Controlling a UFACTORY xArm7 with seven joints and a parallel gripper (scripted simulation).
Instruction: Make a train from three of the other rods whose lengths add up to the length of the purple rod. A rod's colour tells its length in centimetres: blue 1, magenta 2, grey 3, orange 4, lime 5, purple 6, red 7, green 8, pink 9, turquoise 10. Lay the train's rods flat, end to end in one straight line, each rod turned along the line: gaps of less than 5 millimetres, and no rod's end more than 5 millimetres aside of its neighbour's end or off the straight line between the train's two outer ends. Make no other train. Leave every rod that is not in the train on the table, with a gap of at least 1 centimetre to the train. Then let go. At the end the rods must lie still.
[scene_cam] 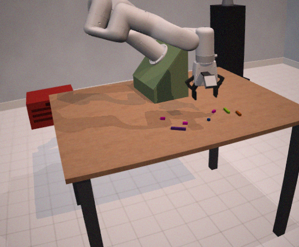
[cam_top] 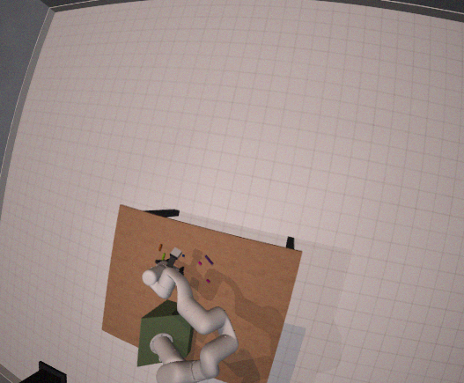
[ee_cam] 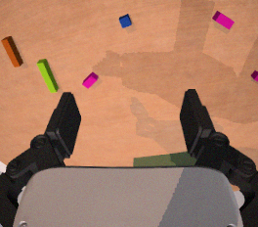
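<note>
Right now the lime rod is 12 cm to the left of my hand, 10 cm below it and 1 cm ahead of it. Also, from my hand: blue rod (10 cm below, 4 cm ahead, 1 cm to the right); orange rod (14 cm to the left, 10 cm below, 6 cm ahead); purple rod (16 cm to the right, 10 cm below, 4 cm ahead).
</note>
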